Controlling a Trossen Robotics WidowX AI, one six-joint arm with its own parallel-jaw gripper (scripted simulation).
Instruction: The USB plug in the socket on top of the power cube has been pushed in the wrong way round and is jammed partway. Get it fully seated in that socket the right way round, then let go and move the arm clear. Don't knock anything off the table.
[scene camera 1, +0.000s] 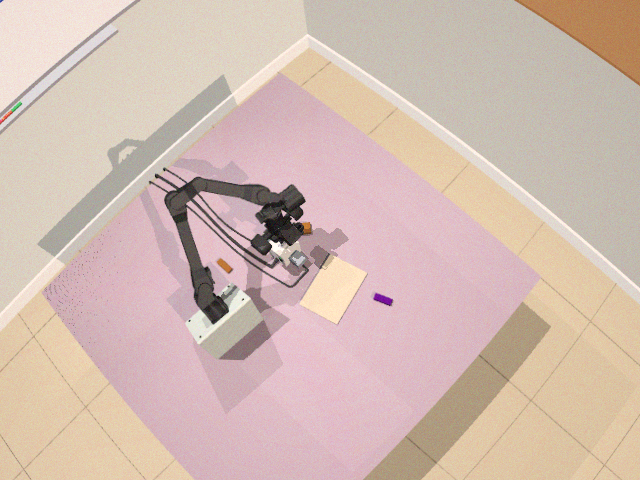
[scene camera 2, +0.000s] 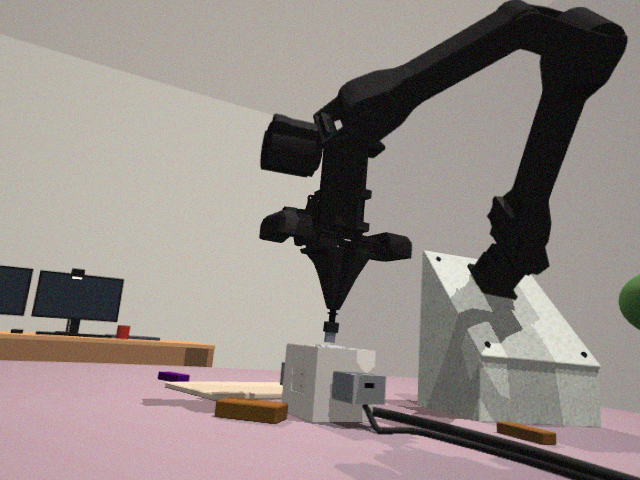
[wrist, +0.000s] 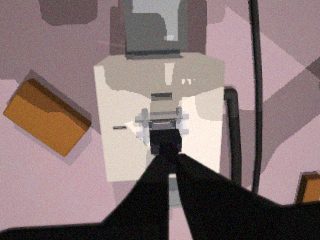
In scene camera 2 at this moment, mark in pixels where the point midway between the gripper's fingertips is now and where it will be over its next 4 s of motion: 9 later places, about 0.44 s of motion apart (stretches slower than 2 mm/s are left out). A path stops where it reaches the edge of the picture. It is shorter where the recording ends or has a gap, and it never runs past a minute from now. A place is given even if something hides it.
The gripper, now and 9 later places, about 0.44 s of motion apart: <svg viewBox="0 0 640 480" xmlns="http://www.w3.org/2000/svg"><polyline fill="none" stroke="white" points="333,309 333,311 333,312 332,313 332,315 332,316 332,317 332,319 332,319 332,320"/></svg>
